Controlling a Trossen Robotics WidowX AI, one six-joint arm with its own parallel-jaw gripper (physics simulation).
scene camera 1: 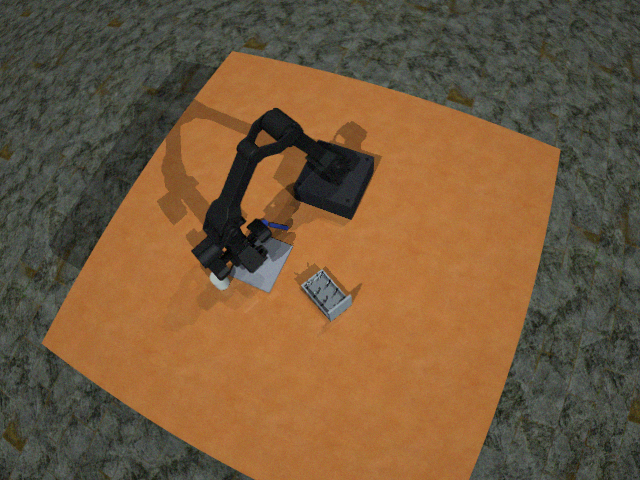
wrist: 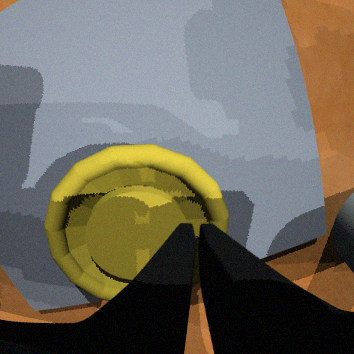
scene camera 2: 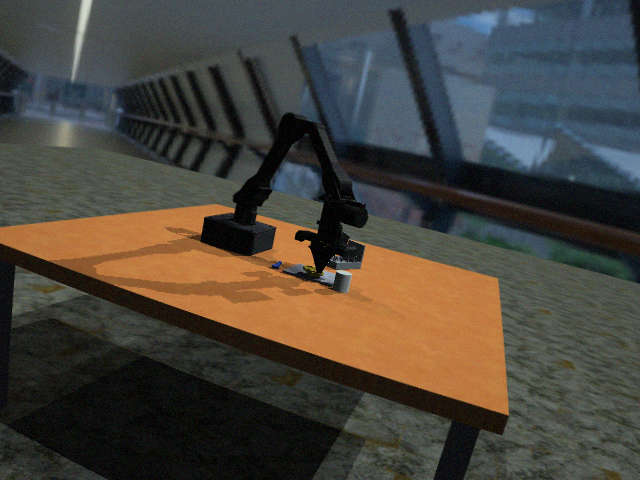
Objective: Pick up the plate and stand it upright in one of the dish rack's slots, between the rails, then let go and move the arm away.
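Note:
A small yellow plate [wrist: 133,218] [scene camera 2: 311,270] lies flat on a grey mat [wrist: 140,70] [scene camera 1: 272,273] [scene camera 2: 294,270]. My gripper [wrist: 194,235] [scene camera 2: 318,267] [scene camera 1: 239,259] points straight down at the plate's near rim. Its two fingers are closed almost together, with the thin rim between their tips. In the overhead view the arm hides the plate. The grey dish rack [scene camera 1: 339,307] [scene camera 2: 351,259] stands on the orange table to the right of the mat, apart from the gripper.
A white cylinder [scene camera 1: 220,282] [scene camera 2: 342,281] [wrist: 345,228] stands just beside the mat's corner, close to the gripper. A small blue object [scene camera 1: 275,225] [scene camera 2: 276,265] lies behind the mat. The arm's black base [scene camera 1: 334,183] [scene camera 2: 237,233] sits further back.

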